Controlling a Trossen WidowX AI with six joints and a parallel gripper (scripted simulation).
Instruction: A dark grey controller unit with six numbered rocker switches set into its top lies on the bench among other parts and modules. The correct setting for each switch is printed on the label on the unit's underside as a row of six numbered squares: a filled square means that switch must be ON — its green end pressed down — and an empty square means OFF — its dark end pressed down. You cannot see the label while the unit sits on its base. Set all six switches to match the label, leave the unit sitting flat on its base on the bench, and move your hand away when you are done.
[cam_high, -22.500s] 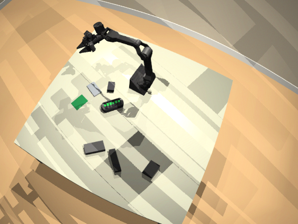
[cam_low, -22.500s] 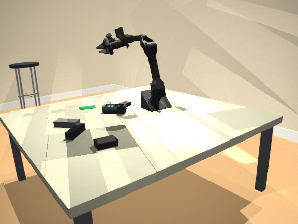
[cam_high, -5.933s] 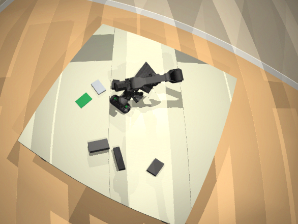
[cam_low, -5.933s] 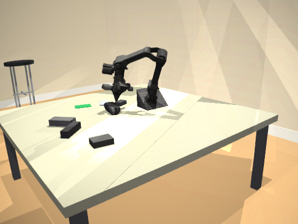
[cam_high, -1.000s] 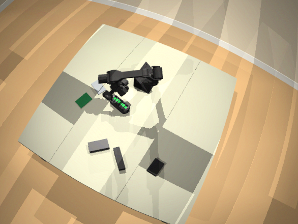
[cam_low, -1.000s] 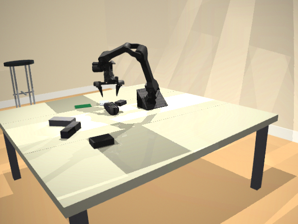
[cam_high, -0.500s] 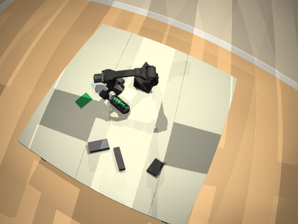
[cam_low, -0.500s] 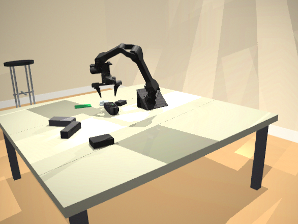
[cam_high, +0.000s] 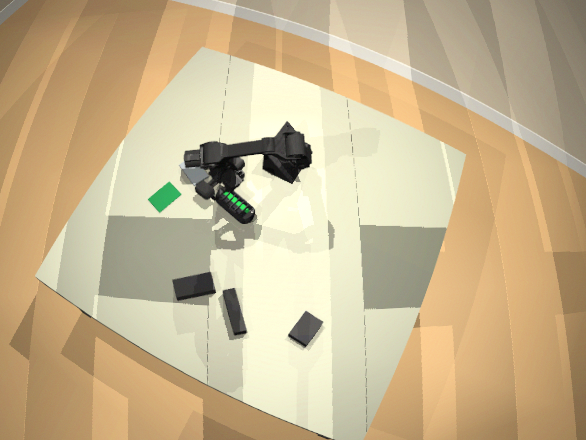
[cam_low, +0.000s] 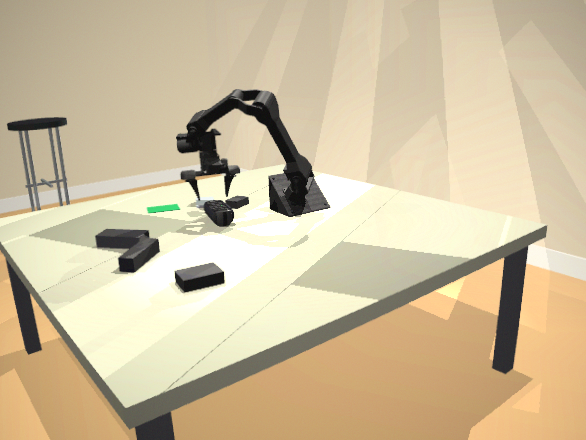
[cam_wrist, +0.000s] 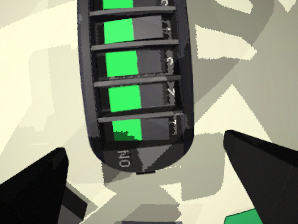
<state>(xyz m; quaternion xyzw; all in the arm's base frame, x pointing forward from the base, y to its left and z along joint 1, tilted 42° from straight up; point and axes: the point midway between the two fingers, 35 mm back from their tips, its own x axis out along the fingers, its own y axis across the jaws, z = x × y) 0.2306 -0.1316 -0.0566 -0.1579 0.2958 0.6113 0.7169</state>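
The dark block lies 120 mm behind my gripper tip, 60 mm to the right of it and 40 mm below it. Also, from my gripper tip: pale grey module 50 mm behind, 160 mm to the right, 50 mm below; then green flat plate 100 mm ahead, 200 mm to the right, 60 mm below.
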